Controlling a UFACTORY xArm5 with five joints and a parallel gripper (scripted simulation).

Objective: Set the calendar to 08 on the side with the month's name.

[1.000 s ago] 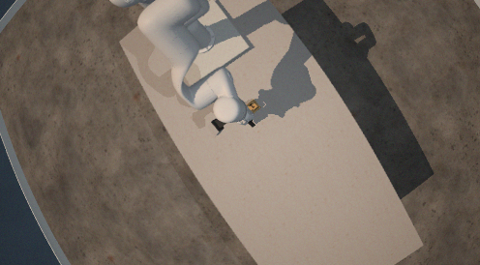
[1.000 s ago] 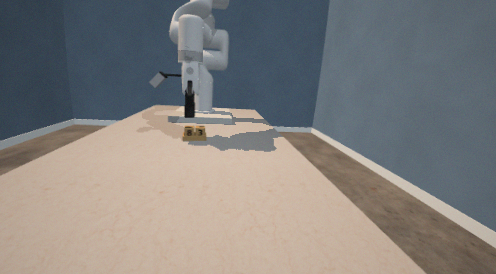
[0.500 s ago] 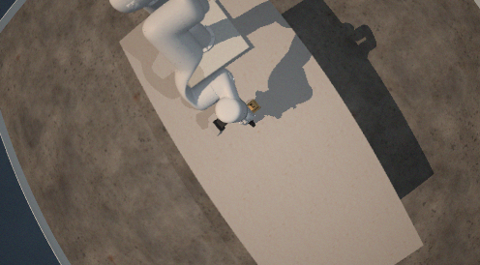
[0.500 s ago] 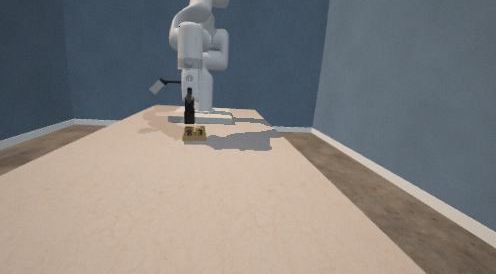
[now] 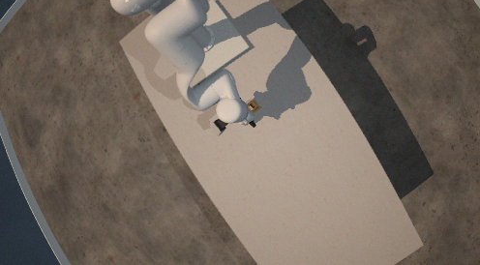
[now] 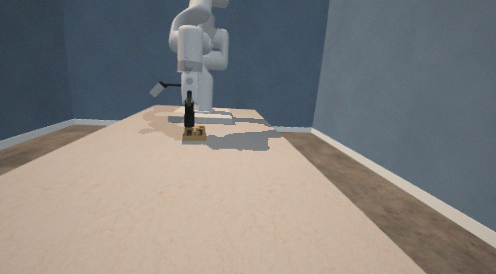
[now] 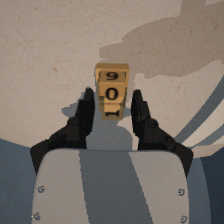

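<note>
Right now the wooden calendar tray is 2 cm to the left of my hand and 6 cm below it.
</note>
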